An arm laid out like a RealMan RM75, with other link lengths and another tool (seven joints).
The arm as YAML. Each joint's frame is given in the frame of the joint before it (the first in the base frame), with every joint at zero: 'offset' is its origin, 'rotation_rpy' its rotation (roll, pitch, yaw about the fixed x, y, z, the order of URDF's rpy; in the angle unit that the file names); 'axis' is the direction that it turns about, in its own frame. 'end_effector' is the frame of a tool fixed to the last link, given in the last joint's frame.
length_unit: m
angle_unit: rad
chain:
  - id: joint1
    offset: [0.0, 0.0, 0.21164]
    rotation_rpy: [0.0, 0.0, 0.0]
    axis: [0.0, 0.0, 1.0]
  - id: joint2
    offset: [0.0, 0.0, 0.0]
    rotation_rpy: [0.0, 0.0, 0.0]
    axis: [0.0, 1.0, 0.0]
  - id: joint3
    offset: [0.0, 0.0, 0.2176]
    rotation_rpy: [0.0, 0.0, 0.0]
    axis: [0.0, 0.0, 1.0]
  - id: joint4
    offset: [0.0, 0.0, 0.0]
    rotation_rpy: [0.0, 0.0, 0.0]
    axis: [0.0, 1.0, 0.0]
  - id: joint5
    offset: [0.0, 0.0, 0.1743]
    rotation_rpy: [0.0, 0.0, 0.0]
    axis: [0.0, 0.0, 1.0]
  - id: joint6
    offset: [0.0, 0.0, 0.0]
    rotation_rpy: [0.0, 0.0, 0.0]
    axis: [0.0, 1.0, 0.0]
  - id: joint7
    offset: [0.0, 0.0, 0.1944]
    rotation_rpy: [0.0, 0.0, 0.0]
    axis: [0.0, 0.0, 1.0]
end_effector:
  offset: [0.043, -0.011, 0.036]
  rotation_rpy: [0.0, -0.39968, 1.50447]
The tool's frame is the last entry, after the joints.
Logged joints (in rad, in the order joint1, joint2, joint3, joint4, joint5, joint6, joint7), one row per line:
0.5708 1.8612 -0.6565 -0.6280 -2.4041 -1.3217 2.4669
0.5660 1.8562 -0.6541 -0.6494 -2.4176 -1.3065 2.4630
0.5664 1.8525 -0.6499 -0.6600 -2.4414 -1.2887 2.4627
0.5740 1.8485 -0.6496 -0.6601 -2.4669 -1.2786 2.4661
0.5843 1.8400 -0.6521 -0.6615 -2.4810 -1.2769 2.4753
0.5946 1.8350 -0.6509 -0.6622 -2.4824 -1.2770 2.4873
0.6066 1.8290 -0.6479 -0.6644 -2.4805 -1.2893 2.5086
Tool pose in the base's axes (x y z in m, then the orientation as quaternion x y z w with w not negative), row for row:
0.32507 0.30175 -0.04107 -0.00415 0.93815 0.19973 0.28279
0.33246 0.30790 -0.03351 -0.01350 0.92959 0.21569 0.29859
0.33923 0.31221 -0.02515 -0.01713 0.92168 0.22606 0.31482
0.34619 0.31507 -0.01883 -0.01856 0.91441 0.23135 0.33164
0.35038 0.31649 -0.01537 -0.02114 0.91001 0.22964 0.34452
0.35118 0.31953 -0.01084 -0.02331 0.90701 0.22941 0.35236
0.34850 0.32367 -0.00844 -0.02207 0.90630 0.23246 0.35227
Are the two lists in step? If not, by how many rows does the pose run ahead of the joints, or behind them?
The pose runs 1 row behind the joints: the pose in row i belongs to the joints in row i - 1.
